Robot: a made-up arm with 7 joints.
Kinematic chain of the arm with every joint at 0, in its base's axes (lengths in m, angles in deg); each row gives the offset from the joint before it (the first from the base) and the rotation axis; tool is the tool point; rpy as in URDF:
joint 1: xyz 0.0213 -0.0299 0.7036 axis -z
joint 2: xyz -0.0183 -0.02 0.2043 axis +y
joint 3: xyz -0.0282 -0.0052 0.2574 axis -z
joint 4: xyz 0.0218 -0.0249 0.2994 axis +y
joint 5: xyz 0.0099 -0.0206 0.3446 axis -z
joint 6: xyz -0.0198 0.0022 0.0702 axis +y
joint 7: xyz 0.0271 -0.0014 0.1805 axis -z
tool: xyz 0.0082 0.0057 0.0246 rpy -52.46 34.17 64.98
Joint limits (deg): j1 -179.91..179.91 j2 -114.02..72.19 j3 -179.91..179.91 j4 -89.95..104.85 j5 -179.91..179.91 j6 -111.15..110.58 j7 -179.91..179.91
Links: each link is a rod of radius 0.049 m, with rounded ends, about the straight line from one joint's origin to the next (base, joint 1, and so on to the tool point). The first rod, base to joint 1, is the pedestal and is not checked.
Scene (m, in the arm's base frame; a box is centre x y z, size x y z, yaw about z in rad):
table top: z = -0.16
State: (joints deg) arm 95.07 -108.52 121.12 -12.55 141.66 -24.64 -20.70
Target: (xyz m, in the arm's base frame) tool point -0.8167 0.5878 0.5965
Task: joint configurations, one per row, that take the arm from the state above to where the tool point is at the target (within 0.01 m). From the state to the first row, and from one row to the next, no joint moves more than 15 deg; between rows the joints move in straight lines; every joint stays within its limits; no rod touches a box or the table.
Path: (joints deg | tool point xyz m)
1: 86.96 -106.35 118.66 -1.23 142.02 -31.49 -21.01 | -0.1567 1.0791 0.5127
2: 78.86 -104.18 116.19 10.10 142.39 -38.35 -21.33 | -0.4294 0.9823 0.5228
3: 70.75 -102.02 113.73 21.42 142.75 -45.20 -21.64 | -0.6571 0.8115 0.5517
4: 62.64 -99.85 111.27 32.75 143.11 -52.05 -21.95 | -0.8167 0.5877 0.5964

